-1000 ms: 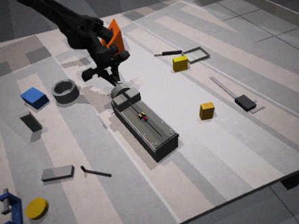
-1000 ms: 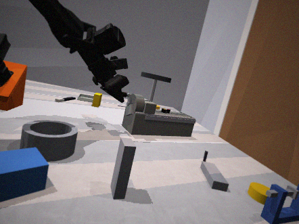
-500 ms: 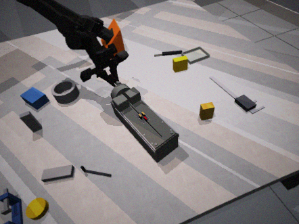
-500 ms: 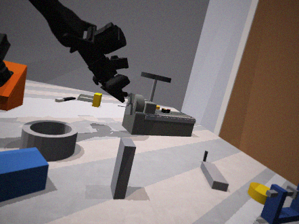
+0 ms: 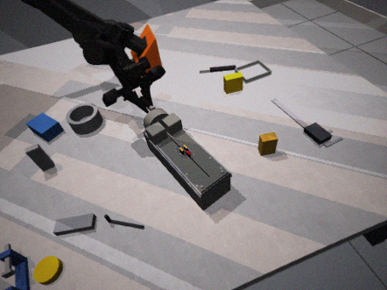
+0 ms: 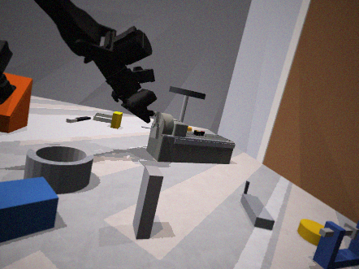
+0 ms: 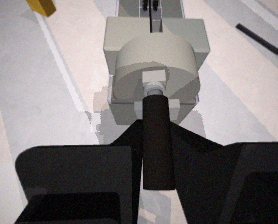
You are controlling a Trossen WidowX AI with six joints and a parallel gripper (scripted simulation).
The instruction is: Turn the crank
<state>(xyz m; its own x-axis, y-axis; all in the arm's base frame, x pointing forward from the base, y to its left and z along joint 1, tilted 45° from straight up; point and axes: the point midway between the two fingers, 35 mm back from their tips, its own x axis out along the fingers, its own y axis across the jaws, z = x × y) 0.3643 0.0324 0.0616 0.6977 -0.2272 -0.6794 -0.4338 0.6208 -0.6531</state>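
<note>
The red pointer is 170 mm ahead of my gripper tip, 70 mm to the left of it and 10 mm below it. Also, from my gripper tip: black hex key 260 mm ahead, 130 mm to the right, 80 mm below; dark crank handle 20 mm above, 10 mm to the right, 10 mm behind; blue block 350 mm to the right, 130 mm behind, 80 mm below.
</note>
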